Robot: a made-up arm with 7 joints. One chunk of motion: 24 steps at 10 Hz.
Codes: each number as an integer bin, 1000 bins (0 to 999) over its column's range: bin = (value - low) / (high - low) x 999, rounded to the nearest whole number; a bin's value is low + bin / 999 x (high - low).
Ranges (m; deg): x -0.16..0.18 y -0.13..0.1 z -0.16..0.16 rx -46..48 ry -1..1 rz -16..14
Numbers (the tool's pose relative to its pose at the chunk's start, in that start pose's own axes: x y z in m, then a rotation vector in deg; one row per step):
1: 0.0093 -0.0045 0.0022 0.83 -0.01 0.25
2: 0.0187 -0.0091 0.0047 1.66 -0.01 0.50
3: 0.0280 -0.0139 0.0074 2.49 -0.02 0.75
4: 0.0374 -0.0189 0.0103 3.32 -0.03 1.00
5: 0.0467 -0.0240 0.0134 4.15 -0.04 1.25
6: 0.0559 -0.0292 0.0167 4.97 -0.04 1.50
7: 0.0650 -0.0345 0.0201 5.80 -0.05 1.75
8: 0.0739 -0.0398 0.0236 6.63 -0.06 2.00
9: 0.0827 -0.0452 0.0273 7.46 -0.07 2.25
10: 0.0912 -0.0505 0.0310 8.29 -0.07 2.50
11: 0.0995 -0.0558 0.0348 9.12 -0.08 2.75
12: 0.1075 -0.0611 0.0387 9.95 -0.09 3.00
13: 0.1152 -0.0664 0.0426 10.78 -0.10 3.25
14: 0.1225 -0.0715 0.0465 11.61 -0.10 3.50
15: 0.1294 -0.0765 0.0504 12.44 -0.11 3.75
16: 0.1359 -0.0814 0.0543 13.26 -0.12 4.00
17: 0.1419 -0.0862 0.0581 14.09 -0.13 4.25
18: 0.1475 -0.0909 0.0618 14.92 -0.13 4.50
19: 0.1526 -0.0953 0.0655 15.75 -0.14 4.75
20: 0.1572 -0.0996 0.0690 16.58 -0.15 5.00
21: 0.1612 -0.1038 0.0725 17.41 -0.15 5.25
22: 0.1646 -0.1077 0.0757 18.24 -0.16 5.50
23: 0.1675 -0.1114 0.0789 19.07 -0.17 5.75
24: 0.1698 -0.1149 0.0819 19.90 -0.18 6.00
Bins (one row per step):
1: 497 545 506 498 495 541
2: 525 525 514 507 495 549
3: 552 504 523 515 490 558
4: 580 483 532 524 485 566
5: 607 460 541 533 480 574
6: 634 438 552 542 480 583
7: 661 415 562 551 475 591
8: 687 392 573 559 470 599
9: 713 368 585 568 465 608
10: 738 345 596 577 465 616
11: 762 322 608 586 460 624
12: 786 299 620 595 455 633
13: 809 276 632 603 450 641
14: 830 254 645 612 450 649
15: 850 232 657 621 445 658
16: 869 211 669 630 440 666
17: 887 190 681 639 435 674
18: 904 170 692 647 435 683
19: 918 151 704 656 430 691
20: 932 132 715 665 425 699
21: 944 114 726 674 425 708
22: 954 97 736 683 420 716
23: 962 81 746 692 415 724
24: 969 66 755 700 410 733

